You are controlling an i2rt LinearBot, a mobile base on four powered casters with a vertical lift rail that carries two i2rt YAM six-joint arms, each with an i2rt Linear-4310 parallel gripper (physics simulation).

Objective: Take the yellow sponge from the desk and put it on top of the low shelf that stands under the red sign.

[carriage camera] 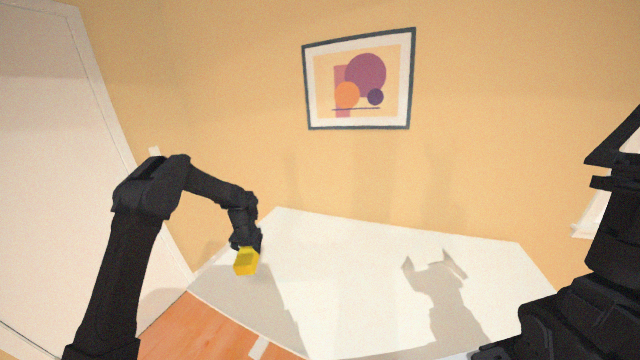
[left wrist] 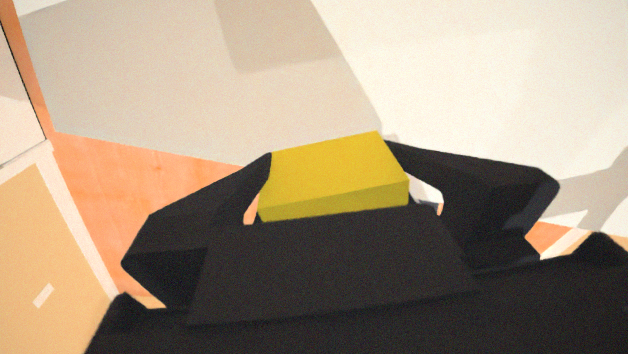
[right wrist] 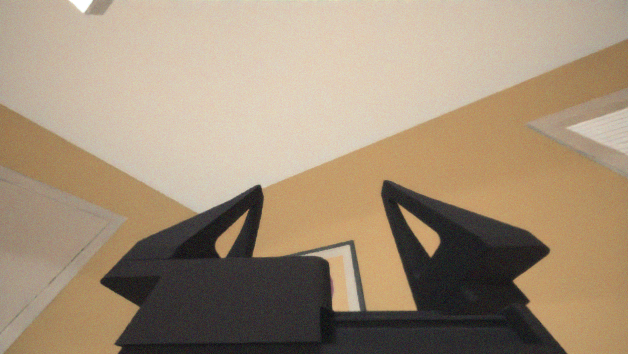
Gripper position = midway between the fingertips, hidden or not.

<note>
In view: the left gripper (carriage camera: 252, 253), the right gripper (right wrist: 321, 188), a yellow sponge (left wrist: 359, 172), a white desk (carriage camera: 320, 280), a white door (right wrist: 56, 233) and a framed picture (carriage camera: 365, 81).
The left gripper shows as well in the left wrist view (left wrist: 325, 156). The white desk shows as well in the left wrist view (left wrist: 537, 90). The framed picture shows as well in the right wrist view (right wrist: 347, 293). The right wrist view misses the yellow sponge: it is out of frame.
</note>
